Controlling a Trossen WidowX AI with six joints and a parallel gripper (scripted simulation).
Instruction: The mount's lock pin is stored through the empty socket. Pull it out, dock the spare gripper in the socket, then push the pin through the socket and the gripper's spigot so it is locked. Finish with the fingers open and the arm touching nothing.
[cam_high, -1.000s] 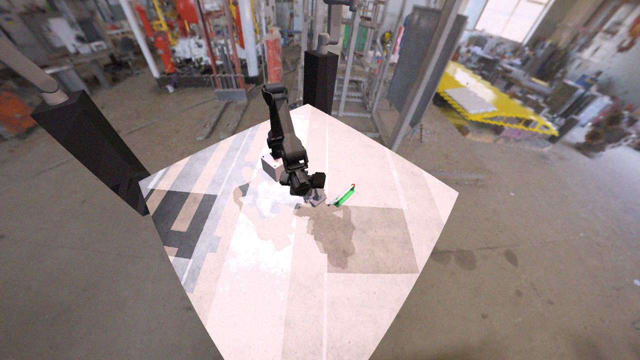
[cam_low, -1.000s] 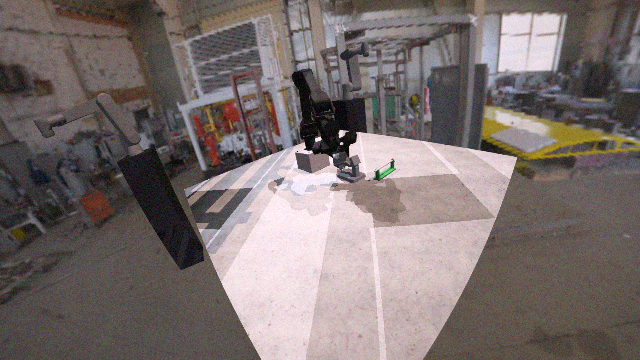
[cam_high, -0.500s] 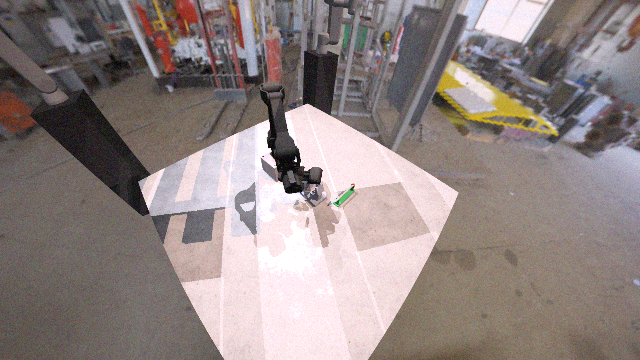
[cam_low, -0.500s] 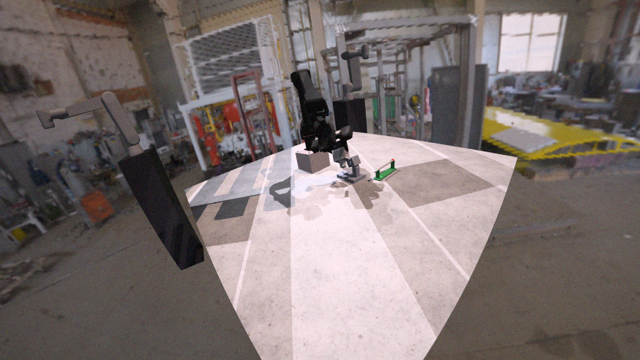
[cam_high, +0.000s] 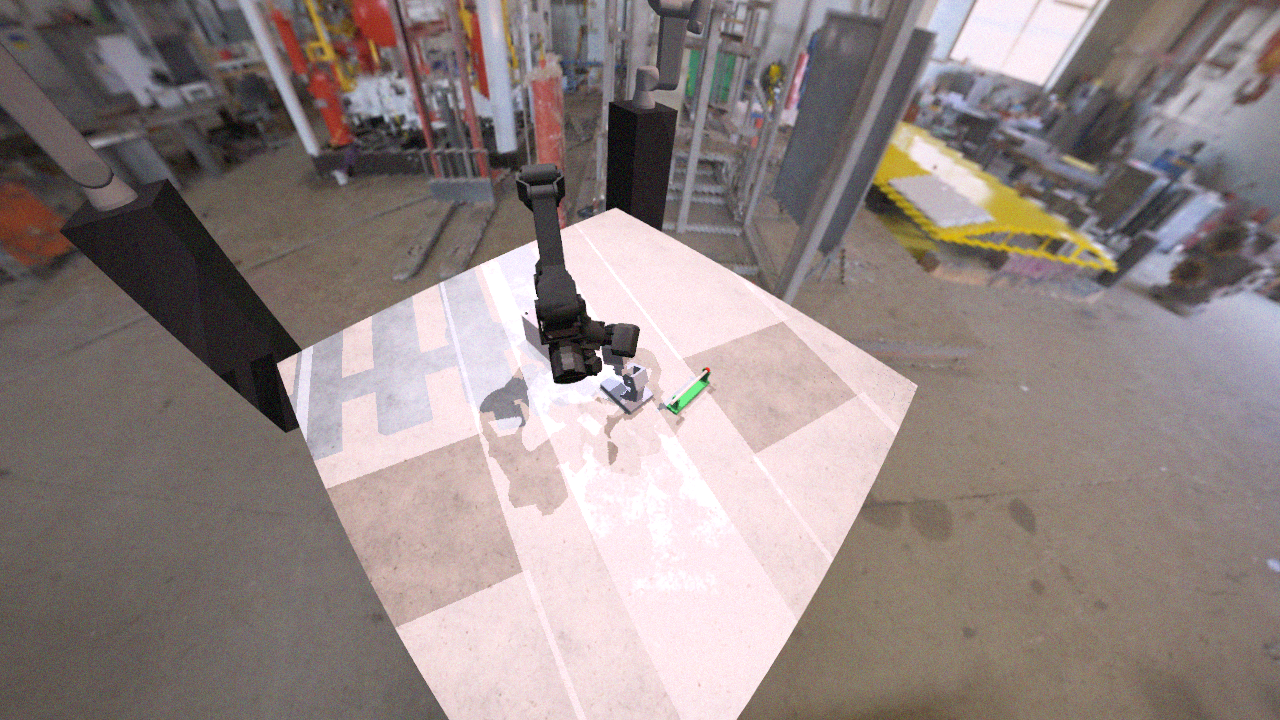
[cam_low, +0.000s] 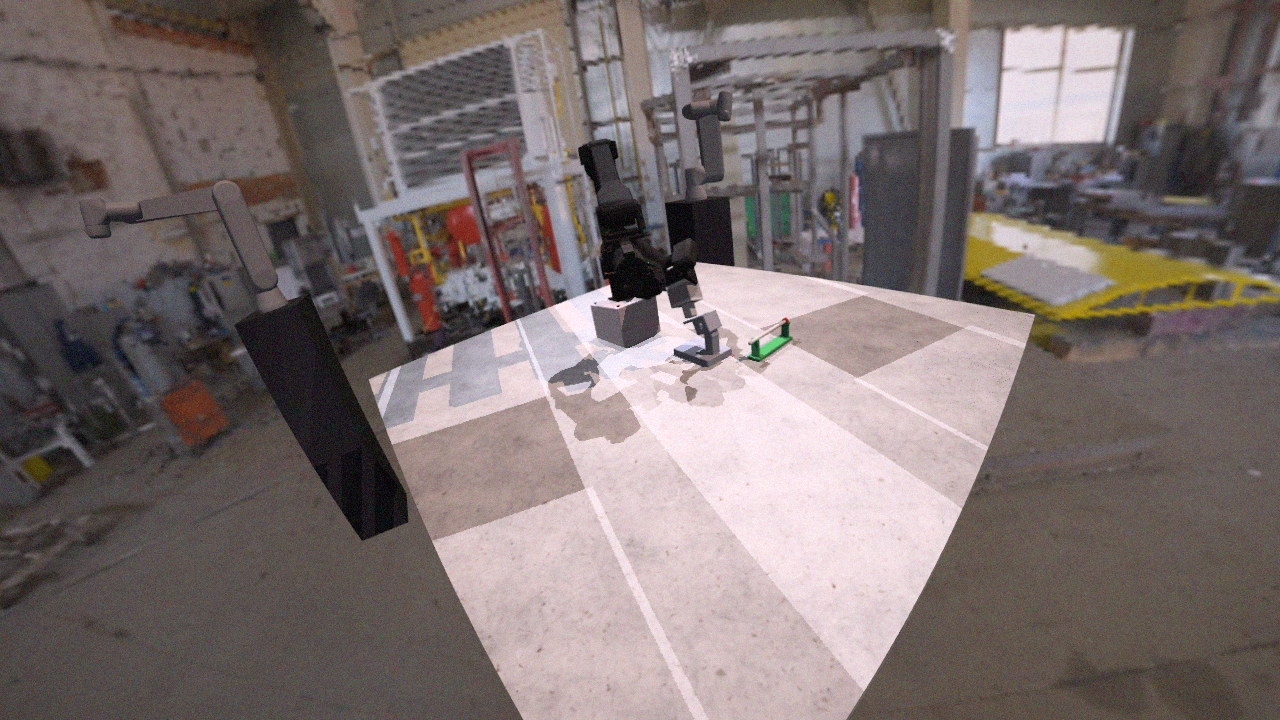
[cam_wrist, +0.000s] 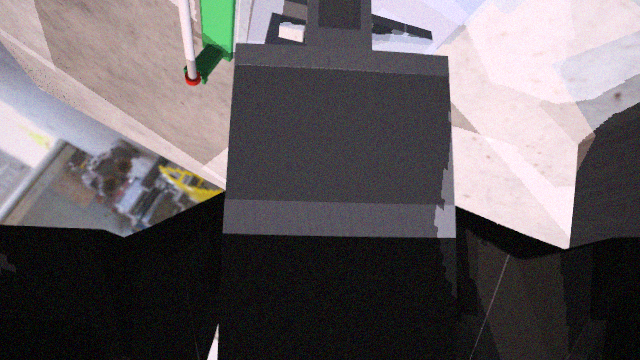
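Now: gripper tip 140 mm to the right of the green stand, 130 mm above it and 110 mm short of it. The rest, counted from my gripper tip: spare gripper 10 mm to the right, 10 mm below, 10 mm ahead; then socket 110 mm below, 30 mm ahead, 10 mm to the left.
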